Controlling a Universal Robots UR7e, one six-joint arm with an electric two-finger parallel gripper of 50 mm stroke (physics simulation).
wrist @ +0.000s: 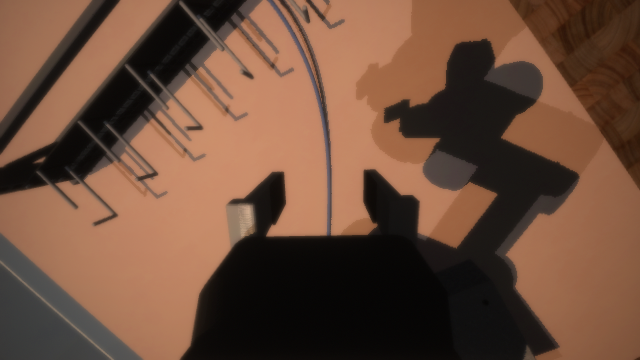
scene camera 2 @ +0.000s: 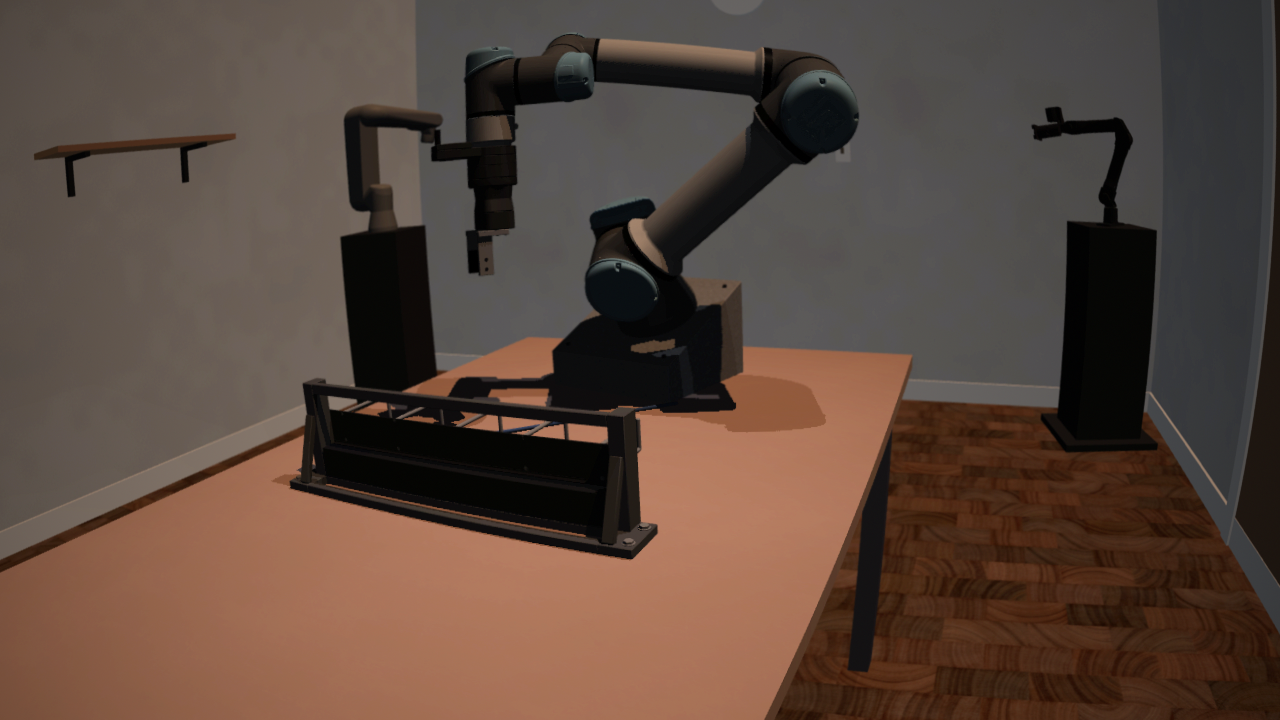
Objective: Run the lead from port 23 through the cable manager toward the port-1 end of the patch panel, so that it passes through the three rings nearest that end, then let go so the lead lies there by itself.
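Note:
My gripper point(scene camera 2: 484, 268) point(wrist: 324, 187) is open and points down, high above the table behind the patch panel. The thin blue lead point(scene camera 2: 519, 429) point(wrist: 328, 150) shows between the fingers in the wrist view, but far below them, with its shadow close beside it. The dark patch panel point(scene camera 2: 465, 452) point(wrist: 115, 100) stands in its frame. Wire rings point(scene camera 2: 565, 431) point(wrist: 194, 128) stick out from the cable manager. In the wrist view the lead curves past the outer ends of the lower-left rings, apart from them. Its plug and port 23 are out of the wrist view; port numbers cannot be read.
The panel's frame point(scene camera 2: 626, 474) is bolted to a base on the table point(scene camera 2: 447, 626). The arm's base point(scene camera 2: 617, 367) stands behind the panel. Dark arm shadows fall on the table right of the lead in the wrist view. Two black pedestals point(scene camera 2: 389, 304) point(scene camera 2: 1109, 331) with small arms stand beyond the table.

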